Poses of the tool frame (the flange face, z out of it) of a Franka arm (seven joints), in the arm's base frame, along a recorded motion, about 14 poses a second.
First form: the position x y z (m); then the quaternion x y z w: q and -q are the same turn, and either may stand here.
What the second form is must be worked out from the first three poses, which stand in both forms.
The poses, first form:
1: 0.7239, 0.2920, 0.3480, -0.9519, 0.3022, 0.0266, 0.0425
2: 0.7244, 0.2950, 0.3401, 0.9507, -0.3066, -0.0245, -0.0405
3: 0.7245, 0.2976, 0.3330, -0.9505, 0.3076, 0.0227, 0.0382
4: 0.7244, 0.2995, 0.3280, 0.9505, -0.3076, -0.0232, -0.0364
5: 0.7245, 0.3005, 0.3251, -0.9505, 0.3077, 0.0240, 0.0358
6: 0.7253, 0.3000, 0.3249, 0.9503, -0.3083, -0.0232, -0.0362
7: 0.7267, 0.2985, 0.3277, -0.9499, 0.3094, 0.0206, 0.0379
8: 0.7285, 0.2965, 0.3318, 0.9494, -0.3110, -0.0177, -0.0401
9: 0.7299, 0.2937, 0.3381, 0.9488, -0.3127, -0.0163, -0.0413
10: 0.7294, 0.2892, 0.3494, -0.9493, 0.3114, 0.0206, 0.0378
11: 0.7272, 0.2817, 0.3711, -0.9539, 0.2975, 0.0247, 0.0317
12: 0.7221, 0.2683, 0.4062, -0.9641, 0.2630, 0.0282, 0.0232
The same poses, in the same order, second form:
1: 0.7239, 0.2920, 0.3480, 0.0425, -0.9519, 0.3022, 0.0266
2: 0.7244, 0.2950, 0.3401, 0.0405, -0.9507, 0.3066, 0.0245
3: 0.7245, 0.2976, 0.3330, 0.0382, -0.9505, 0.3076, 0.0227
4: 0.7244, 0.2995, 0.3280, 0.0364, -0.9505, 0.3076, 0.0232
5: 0.7245, 0.3005, 0.3251, 0.0358, -0.9505, 0.3077, 0.0240
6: 0.7253, 0.3000, 0.3249, 0.0362, -0.9503, 0.3083, 0.0232
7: 0.7267, 0.2985, 0.3277, 0.0379, -0.9499, 0.3094, 0.0206
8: 0.7285, 0.2965, 0.3318, 0.0401, -0.9494, 0.3110, 0.0177
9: 0.7299, 0.2937, 0.3381, 0.0413, -0.9488, 0.3127, 0.0163
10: 0.7294, 0.2892, 0.3494, 0.0378, -0.9493, 0.3114, 0.0206
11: 0.7272, 0.2817, 0.3711, 0.0317, -0.9539, 0.2975, 0.0247
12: 0.7221, 0.2683, 0.4062, 0.0232, -0.9641, 0.2630, 0.0282
